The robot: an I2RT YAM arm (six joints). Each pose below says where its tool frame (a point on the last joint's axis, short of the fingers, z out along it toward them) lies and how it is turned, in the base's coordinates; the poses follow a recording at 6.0 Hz.
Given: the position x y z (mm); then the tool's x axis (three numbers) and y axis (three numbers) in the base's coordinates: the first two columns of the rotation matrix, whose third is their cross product.
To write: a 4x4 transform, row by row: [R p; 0 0 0 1], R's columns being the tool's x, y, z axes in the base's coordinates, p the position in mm. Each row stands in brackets. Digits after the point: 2 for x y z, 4 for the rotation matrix.
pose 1, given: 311.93 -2.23 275.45 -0.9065 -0.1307 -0.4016 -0.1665 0.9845 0.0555
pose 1, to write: [[-0.9065 -0.1665 0.3881 311.93], [-0.1307 0.9845 0.1172 -2.23], [-0.4016 0.0555 -0.9142 275.45], [0 0 0 1]]
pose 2, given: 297.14 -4.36 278.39 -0.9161 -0.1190 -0.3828 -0.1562 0.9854 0.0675
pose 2, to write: [[-0.9161 -0.1562 0.3692 297.14], [-0.1190 0.9854 0.1216 -4.36], [-0.3828 0.0675 -0.9213 278.39], [0 0 0 1]]
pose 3, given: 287.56 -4.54 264.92 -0.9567 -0.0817 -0.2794 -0.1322 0.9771 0.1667
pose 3, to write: [[-0.9567 -0.1322 0.2594 287.56], [-0.0817 0.9771 0.1964 -4.54], [-0.2794 0.1667 -0.9456 264.92], [0 0 0 1]]
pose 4, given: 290.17 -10.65 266.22 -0.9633 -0.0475 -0.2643 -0.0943 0.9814 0.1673
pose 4, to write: [[-0.9633 -0.0943 0.2514 290.17], [-0.0475 0.9814 0.1861 -10.65], [-0.2643 0.1673 -0.9499 266.22], [0 0 0 1]]
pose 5, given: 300.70 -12.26 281.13 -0.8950 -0.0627 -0.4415 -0.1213 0.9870 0.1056
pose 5, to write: [[-0.8950 -0.1213 0.4291 300.70], [-0.0627 0.9870 0.1481 -12.26], [-0.4415 0.1056 -0.8910 281.13], [0 0 0 1]]
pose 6, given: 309.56 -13.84 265.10 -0.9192 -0.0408 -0.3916 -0.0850 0.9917 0.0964
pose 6, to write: [[-0.9192 -0.0850 0.3844 309.56], [-0.0408 0.9917 0.1219 -13.84], [-0.3916 0.0964 -0.9150 265.10], [0 0 0 1]]
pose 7, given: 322.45 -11.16 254.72 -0.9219 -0.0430 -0.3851 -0.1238 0.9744 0.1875
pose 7, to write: [[-0.9219 -0.1238 0.3672 322.45], [-0.0430 0.9744 0.2205 -11.16], [-0.3851 0.1875 -0.9036 254.72], [0 0 0 1]]
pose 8, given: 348.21 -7.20 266.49 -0.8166 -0.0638 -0.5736 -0.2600 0.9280 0.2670
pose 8, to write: [[-0.8166 -0.2600 0.5153 348.21], [-0.0638 0.9280 0.3672 -7.20], [-0.5736 0.2670 -0.7744 266.49], [0 0 0 1]]
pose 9, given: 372.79 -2.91 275.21 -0.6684 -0.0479 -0.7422 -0.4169 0.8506 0.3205
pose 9, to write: [[-0.6684 -0.4169 0.6160 372.79], [-0.0479 0.8506 0.5236 -2.91], [-0.7422 0.3205 -0.5885 275.21], [0 0 0 1]]
